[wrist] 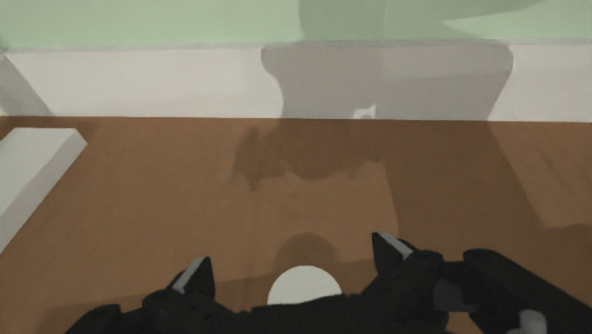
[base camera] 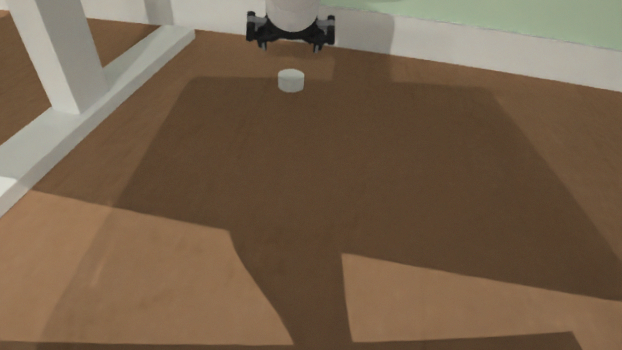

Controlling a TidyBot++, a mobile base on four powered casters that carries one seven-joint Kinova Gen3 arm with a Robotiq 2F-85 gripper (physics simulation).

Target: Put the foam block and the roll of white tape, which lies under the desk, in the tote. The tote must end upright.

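Places are measured from the arm's base along level axes (x ahead, y left, z up), in centimetres.
Where they show: gripper, fingertip midpoint: (wrist: 294, 262) (base camera: 290, 46).
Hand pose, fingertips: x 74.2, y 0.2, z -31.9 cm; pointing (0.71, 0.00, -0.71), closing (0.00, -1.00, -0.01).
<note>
After its pixels a point has its place.
The roll of white tape (base camera: 291, 80) {x 71.5, y -0.2, z -37.3 cm} (wrist: 305, 286) {x 74.8, y -0.3, z -37.3 cm} stands on the brown floor as a short white cylinder, near the wall. In the wrist view its lower part is hidden behind the dark gripper body, and its visible part lies between the two fingers sideways. My gripper (base camera: 290, 48) {x 74.2, y 0.2, z -31.9 cm} (wrist: 294, 262) {x 74.2, y 0.2, z -31.9 cm} is open and empty. It hangs above the floor, close to the tape, with its fingers spread wide. The foam block and the tote do not show in either view.
The desk's white leg (base camera: 62, 55) {x 59.6, y 32.8, z -27.7 cm} rises from a white foot bar (base camera: 100, 97) (wrist: 37, 165) on the left. A white baseboard (base camera: 475, 52) {x 86.4, y -41.9, z -36.2 cm} (wrist: 150, 82) {x 99.4, y 13.8, z -34.6 cm} and a green wall (base camera: 525, 20) {x 85.8, y -50.3, z -28.0 cm} (wrist: 150, 22) {x 100.2, y 11.3, z -28.5 cm} stand behind the tape. Broad shadows cross the floor.
</note>
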